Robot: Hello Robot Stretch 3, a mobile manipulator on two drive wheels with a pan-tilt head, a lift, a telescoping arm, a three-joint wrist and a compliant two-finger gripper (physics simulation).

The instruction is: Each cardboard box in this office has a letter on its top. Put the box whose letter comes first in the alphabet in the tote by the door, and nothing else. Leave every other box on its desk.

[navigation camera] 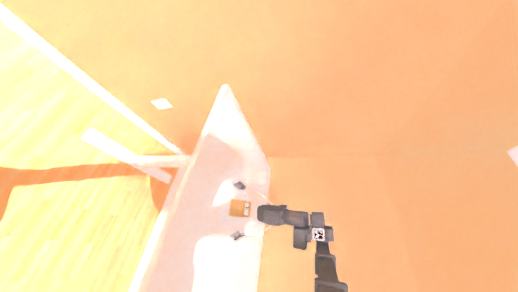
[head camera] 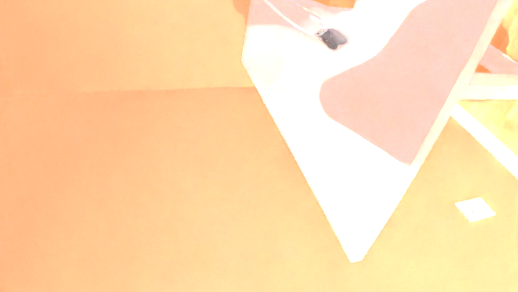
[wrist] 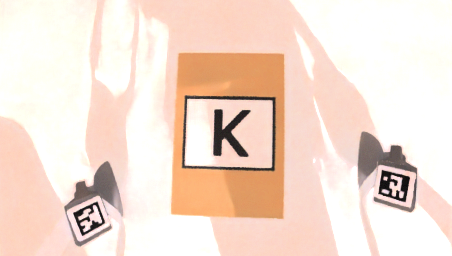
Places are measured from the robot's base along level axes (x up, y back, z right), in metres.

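Where they show: gripper, fingertip midpoint: (navigation camera: 233,209).
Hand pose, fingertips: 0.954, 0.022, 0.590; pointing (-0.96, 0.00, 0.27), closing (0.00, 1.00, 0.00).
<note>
Things, the pixels of their top centre, and the offset from my fingertips, as dx, dy, dz. "spot": a spot on its surface instead. Level surfaces: height alone.
- cardboard box at its top centre: (navigation camera: 246,209) +0.047, -0.001, +0.023
- white desk at its surface level: dx -0.003
- pale wall plate at its top centre: (head camera: 462,212) (navigation camera: 168,102) -0.496, -0.544, +0.013
- yellow wood floor at its surface level: dx -0.953
- desk leg at a spot on its surface: (navigation camera: 162,160) spot: -0.612, -0.220, +0.145
A cardboard box (navigation camera: 237,208) (wrist: 230,75) with a black K in a framed white label stands on a white desk (head camera: 390,85) (navigation camera: 185,200). My gripper (navigation camera: 238,210) (wrist: 236,167) is open, with one finger on each side of the box and a gap on both sides. In the wrist view the fingertips are level with the lower half of the box, and I cannot tell how high they are above the desk. In the head view one dark finger (head camera: 333,39) shows over the desk. The tote and other boxes do not show.
An orange wall (head camera: 125,175) (navigation camera: 375,75) runs along the desk. A pale wall plate (head camera: 475,209) (navigation camera: 161,104) is near the desk's pointed corner. A white skirting strip (head camera: 487,142) (navigation camera: 85,75) borders the yellow wood floor (navigation camera: 40,100). A desk leg (navigation camera: 162,160) stands beside the desk.
</note>
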